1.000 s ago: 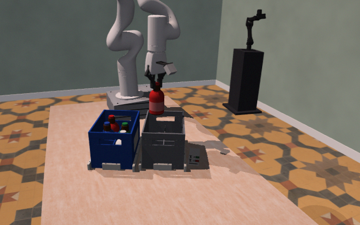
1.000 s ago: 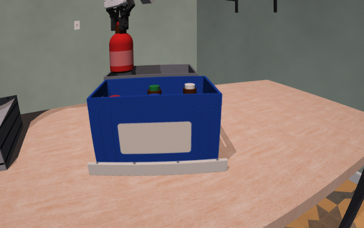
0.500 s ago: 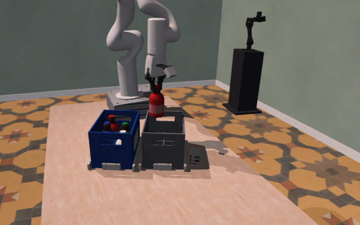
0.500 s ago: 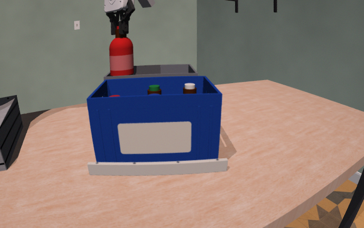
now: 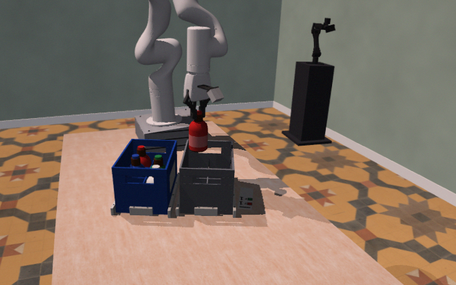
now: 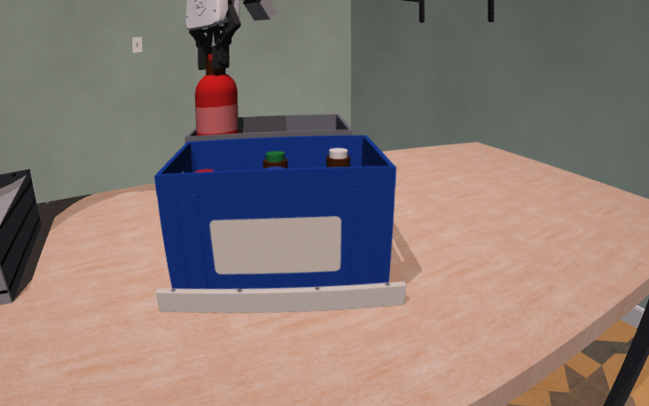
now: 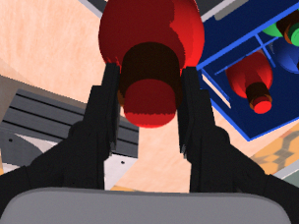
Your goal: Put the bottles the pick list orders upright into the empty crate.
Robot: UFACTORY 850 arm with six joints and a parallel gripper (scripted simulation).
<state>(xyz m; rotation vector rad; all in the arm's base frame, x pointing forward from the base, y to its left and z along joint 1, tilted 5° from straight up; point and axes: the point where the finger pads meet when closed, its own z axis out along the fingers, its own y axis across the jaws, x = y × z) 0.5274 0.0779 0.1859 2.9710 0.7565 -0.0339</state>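
Right now my hand is 70 mm above the red-label bottle. The rest, counted from my hand: grey crate 100 mm ahead, 20 mm to the left, 220 mm below; blue crate 50 mm ahead, 200 mm to the right, 220 mm below; green bottle 60 mm ahead, 160 mm to the right, 220 mm below.
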